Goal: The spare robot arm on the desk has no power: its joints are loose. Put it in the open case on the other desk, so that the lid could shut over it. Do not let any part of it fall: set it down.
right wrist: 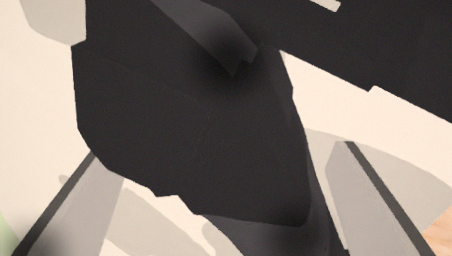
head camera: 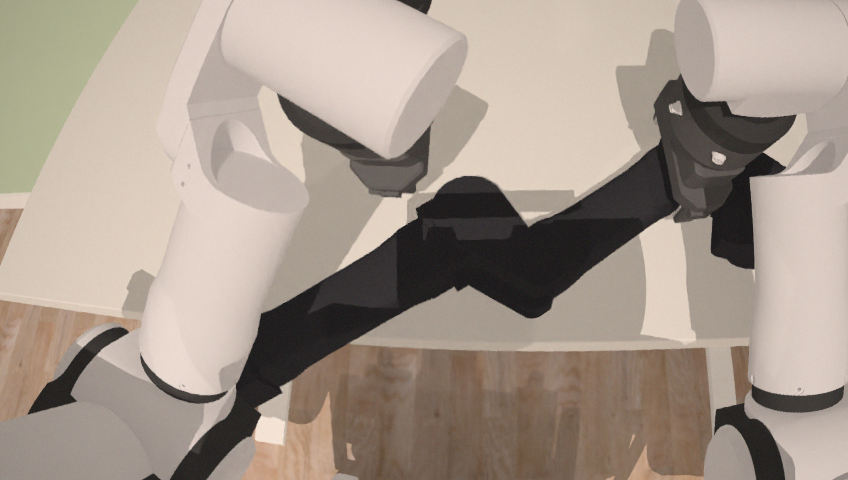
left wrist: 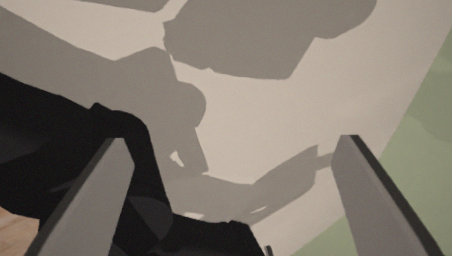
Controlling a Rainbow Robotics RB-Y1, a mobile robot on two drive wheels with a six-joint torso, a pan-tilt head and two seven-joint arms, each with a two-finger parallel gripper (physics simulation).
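Places are measured from the robot's base along level axes (x right, y ahead, z up), in centimetres.
Pixels of known places: left gripper, fingertip midpoint: (left wrist: 230, 151); right gripper, fingertip midpoint: (right wrist: 225, 155) (head camera: 672, 168).
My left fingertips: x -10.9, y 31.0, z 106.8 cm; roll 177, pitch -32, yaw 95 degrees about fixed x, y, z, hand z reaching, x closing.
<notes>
Behind a point stands the place of what it marks.
The black spare robot arm (head camera: 476, 255) (left wrist: 65, 145) (right wrist: 200, 105) stretches bent across the pale desk (head camera: 553, 118) {x 2.9, y 45.9, z 95.2 cm} (left wrist: 280, 115) {x 0.6, y 46.6, z 95.1 cm} (right wrist: 30, 100) {x 1.7, y 61.3, z 95.2 cm}. In the head view, its lower-left end extends past the desk's front edge, partly hidden by my left forearm. My left gripper (head camera: 390, 193) (left wrist: 230, 151) {x -10.9, y 30.9, z 106.8 cm} is open and empty, above and beside the spare arm's middle joint; in the left wrist view the spare arm is at the left and bottom. My right gripper (head camera: 693, 217) (right wrist: 225, 155) {x 14.9, y 34.6, z 103.2 cm} is open over the spare arm's right part, which shows between its fingers. The open case does not show.
The desk's front edge (head camera: 476, 346) {x -2.3, y 17.1, z 93.9 cm} curves across the head view, with wooden floor (head camera: 476, 410) {x 0.1, y 34.8, z 0.1 cm} below it. A green area (head camera: 53, 101) {x -131.8, y 78.6, z 54.3 cm} (left wrist: 425, 165) {x 33.2, y 104.5, z 106.1 cm} borders the desk. My own white forearms (head camera: 214, 285) (head camera: 788, 285) cover parts of the desk. Shadows lie on the desk top.
</notes>
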